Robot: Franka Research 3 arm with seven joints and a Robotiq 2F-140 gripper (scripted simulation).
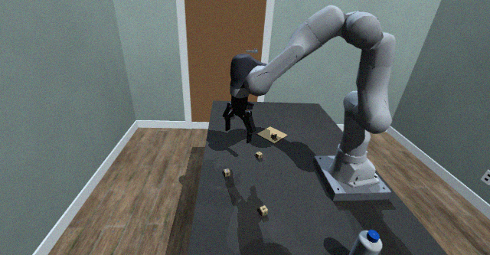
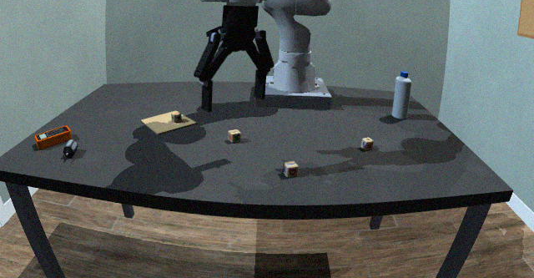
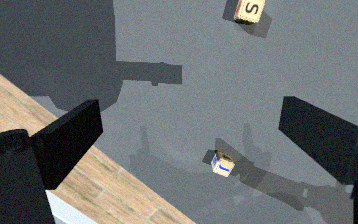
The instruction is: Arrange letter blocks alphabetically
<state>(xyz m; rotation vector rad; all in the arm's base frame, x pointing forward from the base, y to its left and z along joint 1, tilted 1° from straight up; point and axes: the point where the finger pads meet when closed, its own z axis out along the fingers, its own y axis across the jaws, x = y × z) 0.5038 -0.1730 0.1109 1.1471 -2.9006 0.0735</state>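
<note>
Now: the block 240 mm behind my hand, 200 mm to the right of it and 130 mm below it. Also, from my hand: tan mat 240 mm behind, 230 mm to the right, 150 mm below; orange device 40 mm behind, 600 mm to the right, 130 mm below.
</note>
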